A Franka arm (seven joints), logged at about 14 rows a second.
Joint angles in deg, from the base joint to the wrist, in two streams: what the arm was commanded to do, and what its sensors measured. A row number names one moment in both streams.
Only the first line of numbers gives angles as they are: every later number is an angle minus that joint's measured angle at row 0.
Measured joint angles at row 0:
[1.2 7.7 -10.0 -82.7 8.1 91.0 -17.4]
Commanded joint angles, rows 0 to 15:
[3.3 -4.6 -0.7 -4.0 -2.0 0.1 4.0]
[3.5 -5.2 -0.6 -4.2 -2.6 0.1 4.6]
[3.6 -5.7 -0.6 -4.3 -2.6 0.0 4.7]
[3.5 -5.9 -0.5 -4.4 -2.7 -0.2 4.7]
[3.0 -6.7 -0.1 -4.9 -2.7 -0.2 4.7]
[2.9 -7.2 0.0 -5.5 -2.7 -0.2 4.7]
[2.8 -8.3 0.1 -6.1 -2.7 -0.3 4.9]
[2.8 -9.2 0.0 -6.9 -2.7 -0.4 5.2]
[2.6 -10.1 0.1 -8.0 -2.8 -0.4 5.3]
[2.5 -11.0 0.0 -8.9 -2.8 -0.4 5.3]
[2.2 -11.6 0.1 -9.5 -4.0 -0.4 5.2]
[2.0 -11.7 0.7 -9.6 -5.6 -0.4 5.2]
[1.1 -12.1 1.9 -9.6 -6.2 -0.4 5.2]
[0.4 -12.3 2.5 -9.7 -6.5 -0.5 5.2]
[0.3 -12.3 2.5 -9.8 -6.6 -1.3 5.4]
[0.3 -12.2 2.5 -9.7 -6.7 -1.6 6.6]
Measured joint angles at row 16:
[1.0 -10.8 1.5 -8.3 -5.6 -0.8 4.3]
